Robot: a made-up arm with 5 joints.
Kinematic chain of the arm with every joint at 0, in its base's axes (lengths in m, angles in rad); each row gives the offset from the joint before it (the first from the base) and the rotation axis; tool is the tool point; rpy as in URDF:
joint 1: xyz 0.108 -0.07 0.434 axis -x
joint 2: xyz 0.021 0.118 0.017 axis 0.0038 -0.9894 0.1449
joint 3: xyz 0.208 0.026 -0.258 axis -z
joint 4: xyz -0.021 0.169 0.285 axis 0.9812 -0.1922 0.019
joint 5: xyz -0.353 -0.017 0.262 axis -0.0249 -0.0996 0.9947
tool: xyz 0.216 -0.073 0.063 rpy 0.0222 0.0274 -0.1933
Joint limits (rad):
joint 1: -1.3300..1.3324
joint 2: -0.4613..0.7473
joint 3: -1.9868..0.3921
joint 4: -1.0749..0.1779
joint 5: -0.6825..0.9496
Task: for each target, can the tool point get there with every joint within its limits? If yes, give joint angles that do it. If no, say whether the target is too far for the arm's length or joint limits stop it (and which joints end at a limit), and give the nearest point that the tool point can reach.
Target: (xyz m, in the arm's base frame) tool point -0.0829 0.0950 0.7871
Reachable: yes | joints -0.2073 -0.0181 -1.0568 -0.5787 0.7118
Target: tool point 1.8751 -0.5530 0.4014
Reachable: no: too far | nearest point 0.5949 -0.2300 0.4232 | short by 1.320 m
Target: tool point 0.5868 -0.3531 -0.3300
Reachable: no: joint limits stop it (at a limit: joint 1, joint 2, joint 3, joint 4, joint 5) | nearest point 0.4756 0.0793 -0.2262 | short by 0.458 m
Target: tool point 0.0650 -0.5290 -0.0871
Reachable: no: joint limits stop it (at a limit: joint 1, joint 2, joint 3, joint 5) | nearest point 0.0437 -0.4098 0.3279 | short by 0.432 m
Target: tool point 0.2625 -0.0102 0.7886
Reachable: yes | joints 0.2247 -0.1537 -1.6772 0.0031 0.2843
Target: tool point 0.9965 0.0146 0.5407
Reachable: no: joint limits stop it (at a limit: joint 1, joint 2, joint 3, joint 4, joint 5) | nearest point 0.6009 0.0109 0.5392 | short by 0.396 m
